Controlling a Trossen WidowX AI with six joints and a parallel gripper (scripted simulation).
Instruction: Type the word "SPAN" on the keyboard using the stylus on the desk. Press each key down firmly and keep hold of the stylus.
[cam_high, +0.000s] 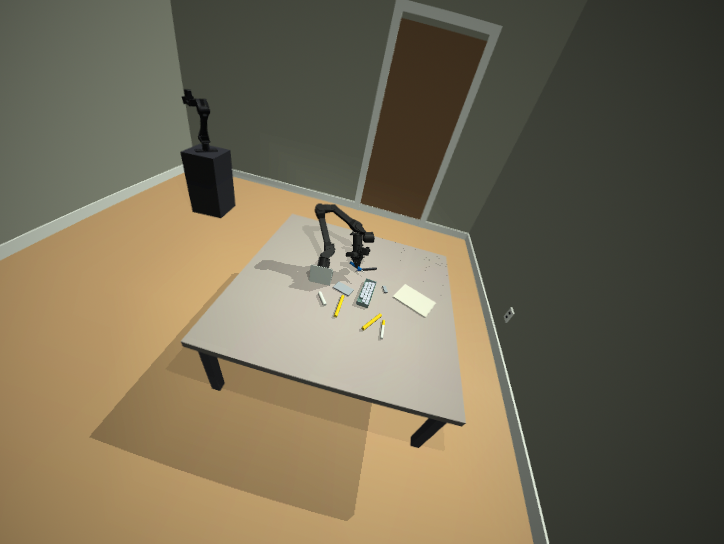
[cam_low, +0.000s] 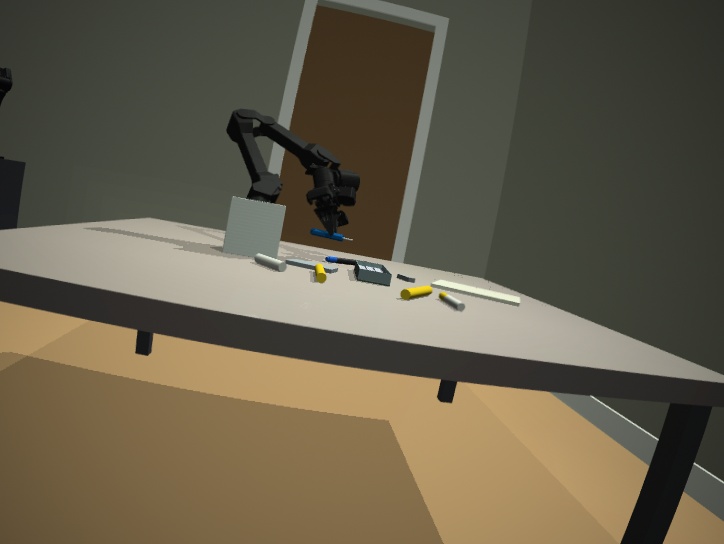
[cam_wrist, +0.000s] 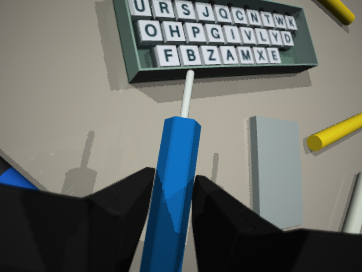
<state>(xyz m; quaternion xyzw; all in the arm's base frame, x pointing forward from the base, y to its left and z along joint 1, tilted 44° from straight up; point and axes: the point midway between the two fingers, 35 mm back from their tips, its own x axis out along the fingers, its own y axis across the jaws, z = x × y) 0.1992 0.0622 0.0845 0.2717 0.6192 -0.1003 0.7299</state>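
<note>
Right now the blue pen is 80 mm to the left of my gripper tip, 70 mm below it and 40 mm ahead of it. Round my gripper tip: cream pad (390 mm ahead, 100 mm to the right, 70 mm below); then flat grey slab (140 mm to the right, 70 mm below, 60 mm behind); then blue stylus (10 mm to the right, 10 mm ahead).
</note>
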